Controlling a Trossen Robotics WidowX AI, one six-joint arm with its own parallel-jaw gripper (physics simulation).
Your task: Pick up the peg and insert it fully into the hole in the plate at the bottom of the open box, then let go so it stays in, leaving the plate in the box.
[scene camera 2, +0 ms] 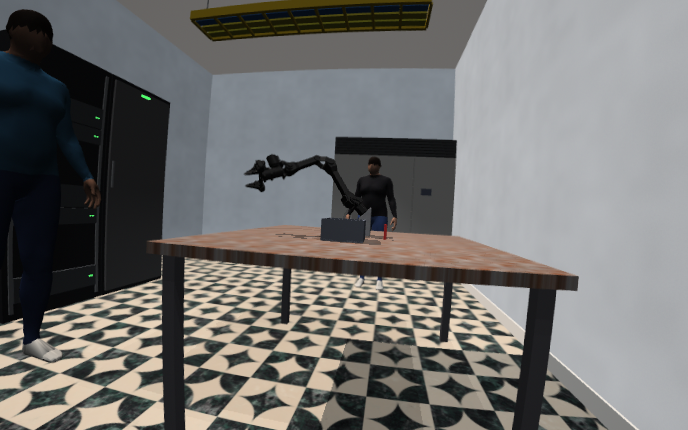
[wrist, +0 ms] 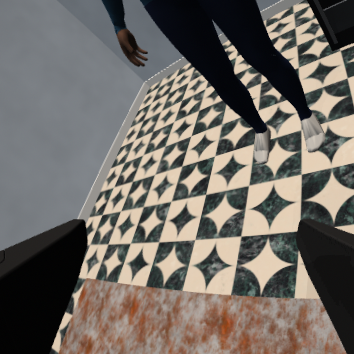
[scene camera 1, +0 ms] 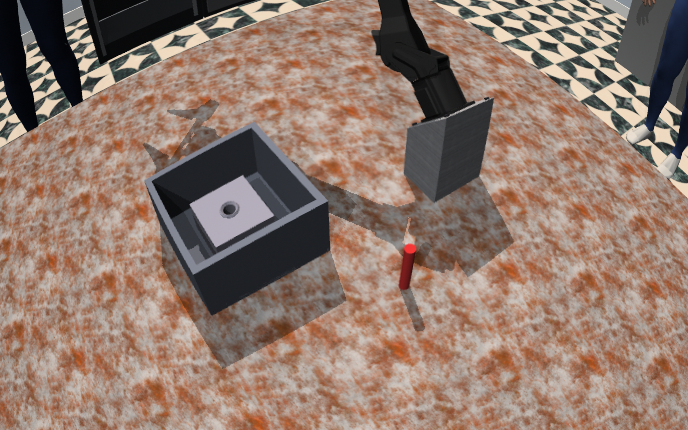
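Observation:
Visible: my gripper (wrist: 194, 231). A dark grey box (scene camera 1: 300, 233) appears in scene camera 2 (scene camera 2: 332, 229) as well; in the wrist view the box is out of frame. A pale square plate (scene camera 1: 227, 215) is present; scene camera 2 does not show the plate, hidden by the dark grey box.

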